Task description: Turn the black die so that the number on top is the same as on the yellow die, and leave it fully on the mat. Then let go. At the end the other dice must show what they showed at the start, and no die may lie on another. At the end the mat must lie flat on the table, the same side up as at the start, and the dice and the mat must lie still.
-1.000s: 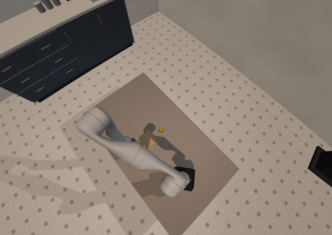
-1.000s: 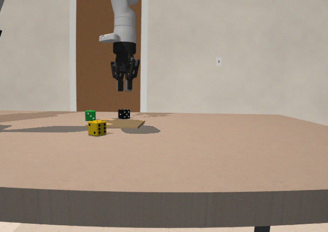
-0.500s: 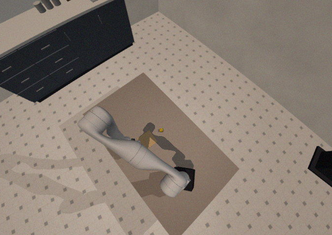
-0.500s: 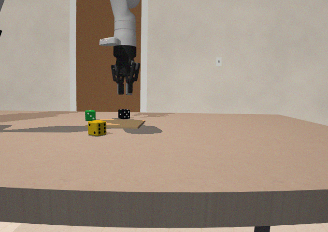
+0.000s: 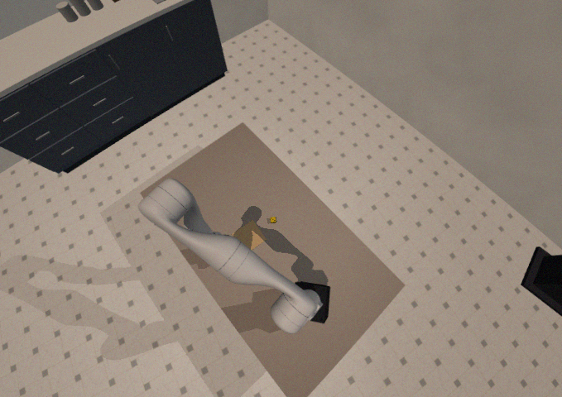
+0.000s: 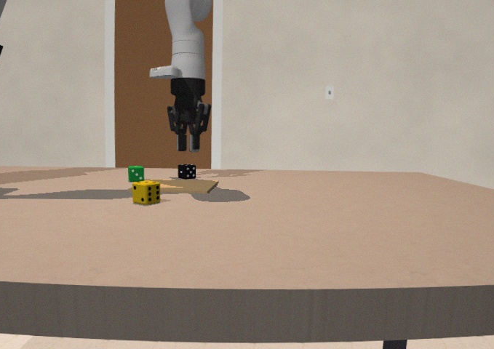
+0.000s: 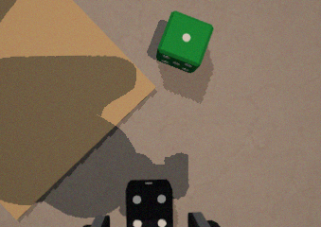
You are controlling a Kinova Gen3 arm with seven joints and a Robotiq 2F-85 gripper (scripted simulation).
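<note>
My gripper is now 60 mm above the black die. From my hand the other things lie so: green die 110 mm behind, 40 mm to the right, 60 mm below; yellow die 60 mm behind, 280 mm to the right, 60 mm below; mat 20 mm behind, 130 mm to the right, 70 mm below.
</note>
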